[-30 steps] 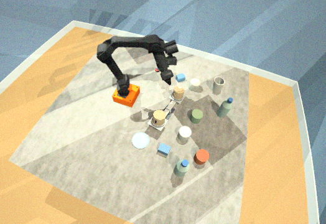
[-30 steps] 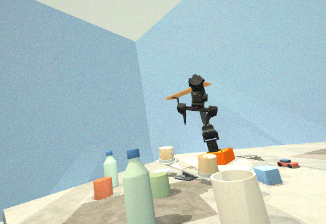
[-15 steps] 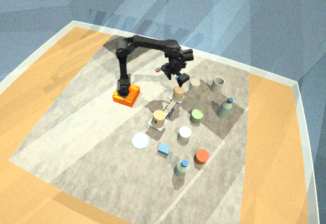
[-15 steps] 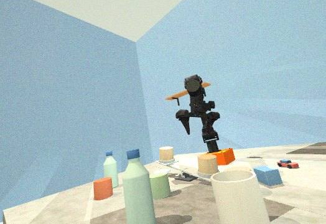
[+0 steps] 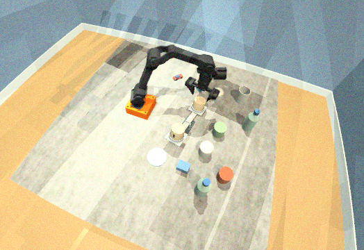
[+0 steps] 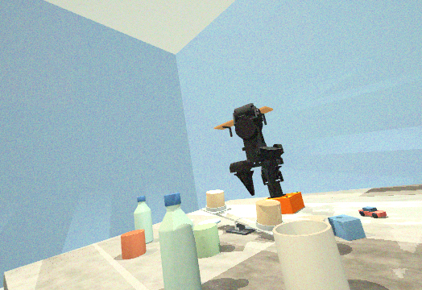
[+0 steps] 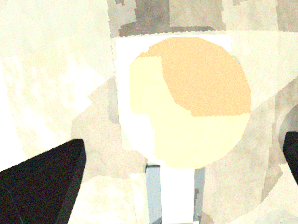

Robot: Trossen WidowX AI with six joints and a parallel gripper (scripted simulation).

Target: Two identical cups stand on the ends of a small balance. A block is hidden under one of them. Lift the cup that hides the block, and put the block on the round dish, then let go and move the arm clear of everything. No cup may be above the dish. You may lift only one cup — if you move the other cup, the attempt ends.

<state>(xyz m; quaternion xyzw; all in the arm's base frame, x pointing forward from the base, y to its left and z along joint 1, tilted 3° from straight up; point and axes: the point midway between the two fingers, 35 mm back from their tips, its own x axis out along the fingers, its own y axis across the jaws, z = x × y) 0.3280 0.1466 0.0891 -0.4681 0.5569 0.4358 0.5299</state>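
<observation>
Now: the pale green block 8 cm below my gripper tip. Also, from my gripper tip: tan cup (4 cm behind, 27 cm to the right, 1 cm below); then orange cylinder (27 cm ahead, 35 cm to the right, 8 cm below); then white round dish (10 cm behind, 37 cm to the right, 12 cm below).
</observation>
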